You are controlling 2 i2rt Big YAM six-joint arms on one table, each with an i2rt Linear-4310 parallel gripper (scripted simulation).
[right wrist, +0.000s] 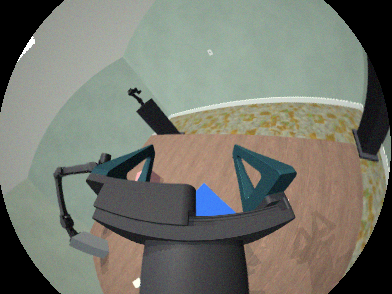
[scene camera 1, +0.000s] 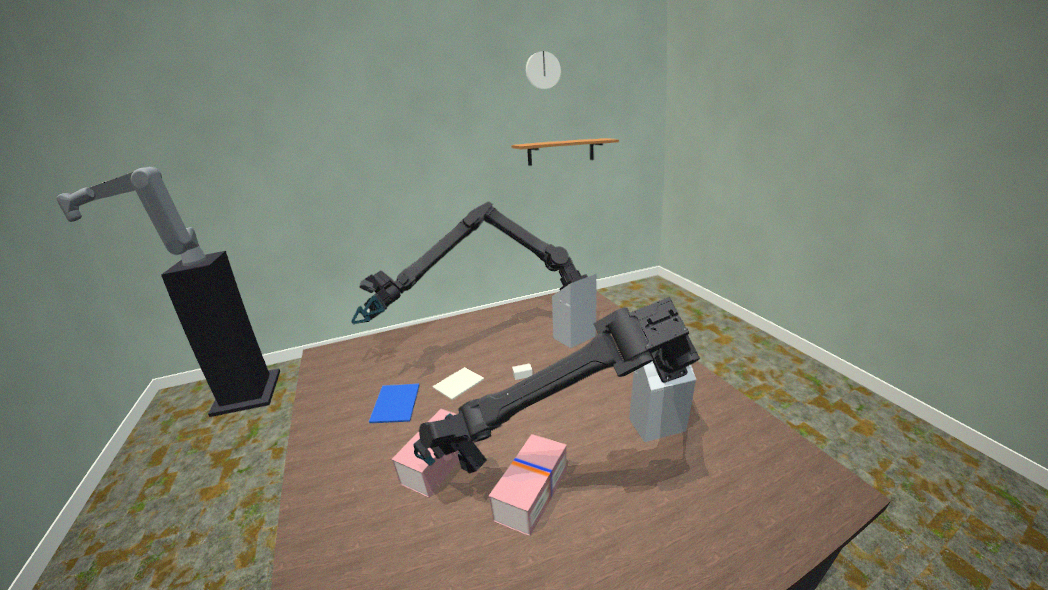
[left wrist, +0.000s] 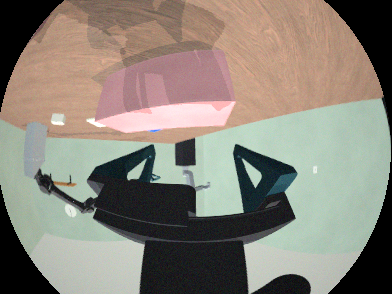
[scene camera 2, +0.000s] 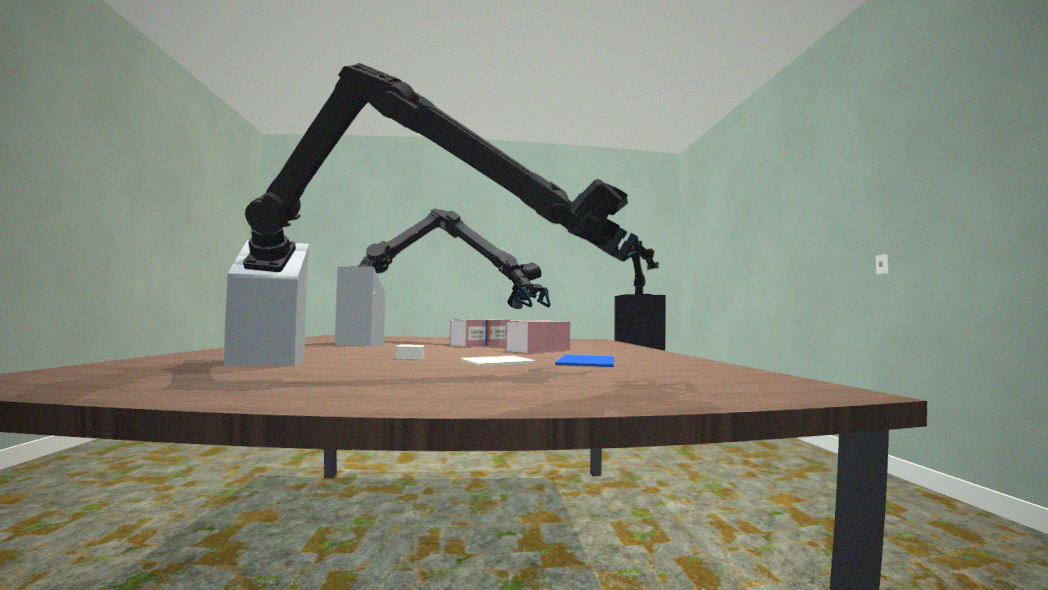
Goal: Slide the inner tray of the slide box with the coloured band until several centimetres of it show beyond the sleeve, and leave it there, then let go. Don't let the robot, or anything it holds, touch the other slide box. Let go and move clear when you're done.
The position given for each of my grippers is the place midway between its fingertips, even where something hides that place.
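There is a blue pad [scene camera 1: 395,403], and from my right wrist I see the pad [right wrist: 208,203] too. A cream sheet [scene camera 1: 453,386] is here as well, but the right wrist view misses the sheet, hidden by my right gripper. That right gripper [scene camera 2: 624,243] is visible to me, and I see the gripper [right wrist: 193,148] from its own wrist also. As for my left gripper [left wrist: 194,148], I can see it.
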